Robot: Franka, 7 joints.
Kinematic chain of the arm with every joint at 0, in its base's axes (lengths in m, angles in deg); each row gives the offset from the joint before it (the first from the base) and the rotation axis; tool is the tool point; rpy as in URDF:
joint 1: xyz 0 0 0.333 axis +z
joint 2: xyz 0 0 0 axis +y
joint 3: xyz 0 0 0.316 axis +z
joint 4: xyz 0.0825 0 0 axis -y
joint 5: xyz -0.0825 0 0.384 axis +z
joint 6: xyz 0 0 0 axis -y
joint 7: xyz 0.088 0 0 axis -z
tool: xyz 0 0 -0.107 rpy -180 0 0
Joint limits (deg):
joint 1: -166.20..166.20
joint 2: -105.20..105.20
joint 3: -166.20..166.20
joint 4: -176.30..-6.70
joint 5: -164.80..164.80
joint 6: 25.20..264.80
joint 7: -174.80..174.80
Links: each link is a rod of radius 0.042 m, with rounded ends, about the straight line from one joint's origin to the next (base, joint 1, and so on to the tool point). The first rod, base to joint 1, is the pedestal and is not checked.
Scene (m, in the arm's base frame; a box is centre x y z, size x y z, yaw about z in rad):
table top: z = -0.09
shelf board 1: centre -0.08 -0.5 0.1 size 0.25 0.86 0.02 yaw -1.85
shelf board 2: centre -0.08 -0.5 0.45 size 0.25 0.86 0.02 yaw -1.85
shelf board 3: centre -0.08 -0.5 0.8 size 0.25 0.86 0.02 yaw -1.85
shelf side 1: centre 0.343 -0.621 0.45 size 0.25 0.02 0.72 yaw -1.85
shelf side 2: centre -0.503 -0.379 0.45 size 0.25 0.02 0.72 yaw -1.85
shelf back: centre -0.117 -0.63 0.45 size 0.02 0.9 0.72 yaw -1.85
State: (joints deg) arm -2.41 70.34 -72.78 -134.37 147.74 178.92 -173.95
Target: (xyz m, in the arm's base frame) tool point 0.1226 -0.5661 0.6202
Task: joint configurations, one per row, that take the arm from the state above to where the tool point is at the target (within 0.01 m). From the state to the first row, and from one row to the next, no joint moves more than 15 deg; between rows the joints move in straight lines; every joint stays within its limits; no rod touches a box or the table.
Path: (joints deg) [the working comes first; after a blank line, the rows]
Joints at the target: -2.86 60.76 -103.28 -98.22 141.22 170.84 -173.95
Straight joint move there: touches shelf board 2.

1: 7.24 69.04 -80.58 -133.70 151.15 192.38 -171.94
2: 16.89 67.73 -88.39 -133.04 154.56 205.83 -169.92
3: 26.54 66.43 -96.19 -132.37 157.98 219.29 -167.91
4: 36.19 65.13 -104.00 -131.70 161.39 232.75 -165.89
5: 45.84 63.82 -111.80 -131.04 164.80 246.20 -163.88
6: 37.73 63.31 -110.38 -125.57 160.87 233.64 -165.55
7: 29.61 62.80 -108.96 -120.10 156.94 221.08 -167.23
8: 21.49 62.29 -107.54 -114.63 153.01 208.52 -168.91
9: 13.37 61.78 -106.12 -109.16 149.08 195.96 -170.59
10: 5.26 61.27 -104.70 -103.69 145.15 183.40 -172.27
11: -2.86 60.76 -103.28 -98.22 141.22 170.84 -173.95

